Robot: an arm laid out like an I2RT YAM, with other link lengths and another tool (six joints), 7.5 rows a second.
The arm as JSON. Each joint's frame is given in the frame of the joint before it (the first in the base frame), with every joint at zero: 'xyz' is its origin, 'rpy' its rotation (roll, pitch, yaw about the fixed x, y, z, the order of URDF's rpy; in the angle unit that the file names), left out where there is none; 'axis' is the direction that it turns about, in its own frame. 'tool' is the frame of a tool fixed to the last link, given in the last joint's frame.
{
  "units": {
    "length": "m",
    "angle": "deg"
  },
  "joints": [
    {
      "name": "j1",
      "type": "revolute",
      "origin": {
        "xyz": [
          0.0,
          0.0,
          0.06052
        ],
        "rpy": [
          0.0,
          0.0,
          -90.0
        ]
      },
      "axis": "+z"
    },
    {
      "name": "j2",
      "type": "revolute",
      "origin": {
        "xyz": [
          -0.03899,
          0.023,
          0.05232
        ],
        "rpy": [
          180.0,
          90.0,
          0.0
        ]
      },
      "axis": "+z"
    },
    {
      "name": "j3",
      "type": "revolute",
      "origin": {
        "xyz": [
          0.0,
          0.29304,
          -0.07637
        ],
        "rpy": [
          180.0,
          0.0,
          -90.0
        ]
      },
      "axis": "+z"
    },
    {
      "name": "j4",
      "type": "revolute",
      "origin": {
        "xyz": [
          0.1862,
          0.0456,
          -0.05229
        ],
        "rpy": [
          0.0,
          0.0,
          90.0
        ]
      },
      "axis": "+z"
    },
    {
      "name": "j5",
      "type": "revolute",
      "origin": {
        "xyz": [
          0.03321,
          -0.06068,
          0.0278
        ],
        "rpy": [
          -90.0,
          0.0,
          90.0
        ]
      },
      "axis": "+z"
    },
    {
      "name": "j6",
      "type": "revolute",
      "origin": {
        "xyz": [
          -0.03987,
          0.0,
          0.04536
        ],
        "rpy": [
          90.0,
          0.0,
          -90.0
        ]
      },
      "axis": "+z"
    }
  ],
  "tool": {
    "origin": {
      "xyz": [
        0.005,
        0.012,
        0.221
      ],
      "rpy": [
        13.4,
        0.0,
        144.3
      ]
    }
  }
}
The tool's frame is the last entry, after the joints.
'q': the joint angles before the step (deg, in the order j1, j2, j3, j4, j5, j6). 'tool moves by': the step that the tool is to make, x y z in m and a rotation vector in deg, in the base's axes. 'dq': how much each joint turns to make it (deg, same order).
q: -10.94 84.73 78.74 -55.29 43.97 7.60
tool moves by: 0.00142 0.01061 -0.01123 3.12 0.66 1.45
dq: -0.06 0.00 0.00 -1.29 -3.30 0.06
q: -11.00 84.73 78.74 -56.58 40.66 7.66
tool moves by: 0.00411 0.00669 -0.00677 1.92 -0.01 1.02
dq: -0.02 0.22 0.00 -0.09 -2.15 -0.08
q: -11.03 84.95 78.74 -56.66 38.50 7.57
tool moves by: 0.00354 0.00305 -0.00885 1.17 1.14 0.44
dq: 0.00 1.36 0.01 -0.01 -1.03 0.03
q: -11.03 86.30 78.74 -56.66 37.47 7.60
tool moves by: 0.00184 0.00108 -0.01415 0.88 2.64 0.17
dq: 0.00 2.44 -0.40 0.09 -0.40 -0.01
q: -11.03 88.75 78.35 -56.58 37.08 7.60
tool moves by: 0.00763 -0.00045 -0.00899 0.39 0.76 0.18
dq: 0.00 2.03 -0.13 1.40 -0.29 -0.09
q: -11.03 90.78 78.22 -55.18 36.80 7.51
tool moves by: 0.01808 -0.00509 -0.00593 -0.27 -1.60 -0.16
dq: -0.35 2.32 0.00 4.06 -0.12 -0.19
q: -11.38 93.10 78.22 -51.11 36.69 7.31
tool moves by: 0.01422 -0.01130 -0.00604 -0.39 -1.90 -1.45
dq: -1.42 2.43 0.00 4.34 0.00 0.05
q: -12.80 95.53 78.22 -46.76 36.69 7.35
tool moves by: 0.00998 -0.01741 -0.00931 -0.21 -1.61 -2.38
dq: -2.51 2.92 -0.01 4.57 -0.23 -0.04
